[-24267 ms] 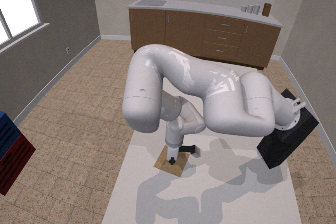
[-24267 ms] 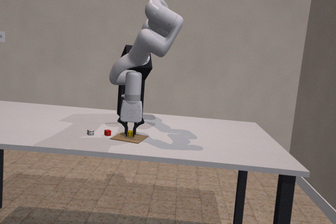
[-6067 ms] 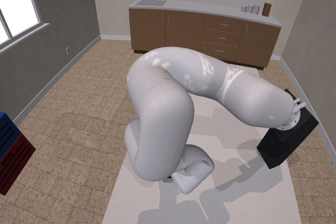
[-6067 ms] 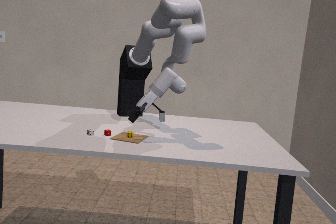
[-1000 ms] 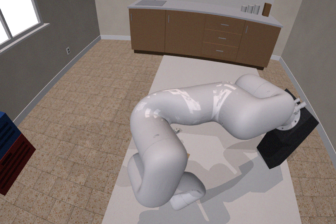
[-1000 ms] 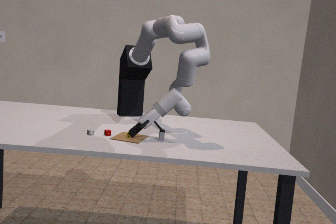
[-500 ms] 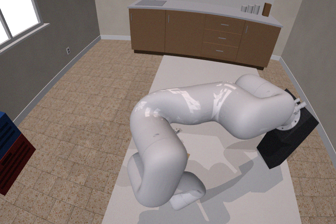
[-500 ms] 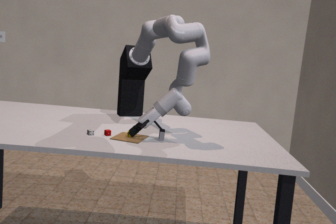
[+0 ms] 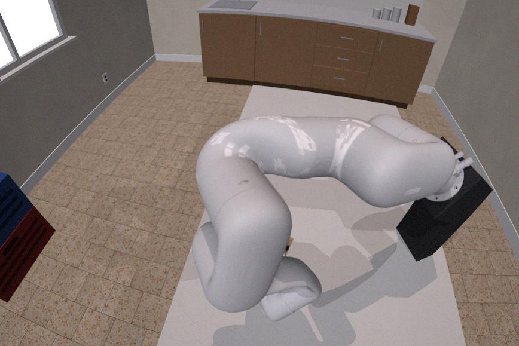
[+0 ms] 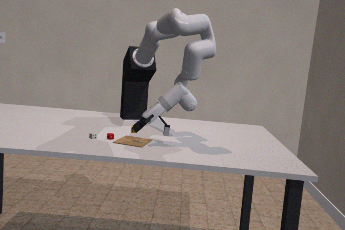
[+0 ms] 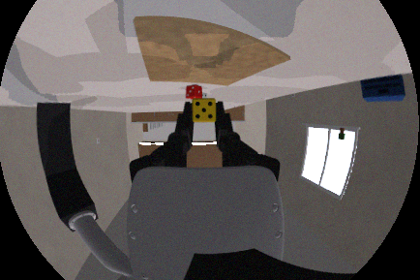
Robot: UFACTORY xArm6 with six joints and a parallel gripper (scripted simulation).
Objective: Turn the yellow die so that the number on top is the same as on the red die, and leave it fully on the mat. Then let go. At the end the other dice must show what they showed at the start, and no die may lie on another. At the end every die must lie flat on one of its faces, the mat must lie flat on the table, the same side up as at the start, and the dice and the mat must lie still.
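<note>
Right now my hand is 1 cm to the left of the mat and 7 cm above it. The rest, counted from my hand: red die 1 cm behind, 13 cm to the right, 6 cm below; then white die 2 cm ahead, 20 cm to the right, 6 cm below; then yellow die 2 cm to the right, 2 cm below.
</note>
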